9 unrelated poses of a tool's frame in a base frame.
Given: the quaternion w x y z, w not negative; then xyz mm.
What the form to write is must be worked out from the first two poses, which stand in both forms.
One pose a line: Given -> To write
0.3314 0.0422 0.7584 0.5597 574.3 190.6 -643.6 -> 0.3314 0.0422 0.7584 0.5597 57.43 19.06 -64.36
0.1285 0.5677 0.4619 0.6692 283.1 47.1 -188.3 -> 0.1285 0.5677 0.4619 0.6692 28.31 4.71 -18.83
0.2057 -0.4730 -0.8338 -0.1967 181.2 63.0 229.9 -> 0.2057 -0.4730 -0.8338 -0.1967 18.12 6.30 22.99
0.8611 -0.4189 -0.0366 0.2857 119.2 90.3 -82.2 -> 0.8611 -0.4189 -0.0366 0.2857 11.92 9.03 -8.22
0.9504 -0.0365 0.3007 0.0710 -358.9 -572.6 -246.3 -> 0.9504 -0.0365 0.3007 0.0710 -35.89 -57.26 -24.63
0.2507 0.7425 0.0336 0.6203 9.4 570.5 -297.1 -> 0.2507 0.7425 0.0336 0.6203 0.94 57.05 -29.71
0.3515 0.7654 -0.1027 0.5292 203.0 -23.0 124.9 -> 0.3515 0.7654 -0.1027 0.5292 20.30 -2.30 12.49
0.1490 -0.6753 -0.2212 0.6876 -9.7 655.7 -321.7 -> 0.1490 -0.6753 -0.2212 0.6876 -0.97 65.57 -32.17
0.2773 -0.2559 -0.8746 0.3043 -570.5 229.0 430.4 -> 0.2773 -0.2559 -0.8746 0.3043 -57.05 22.90 43.04
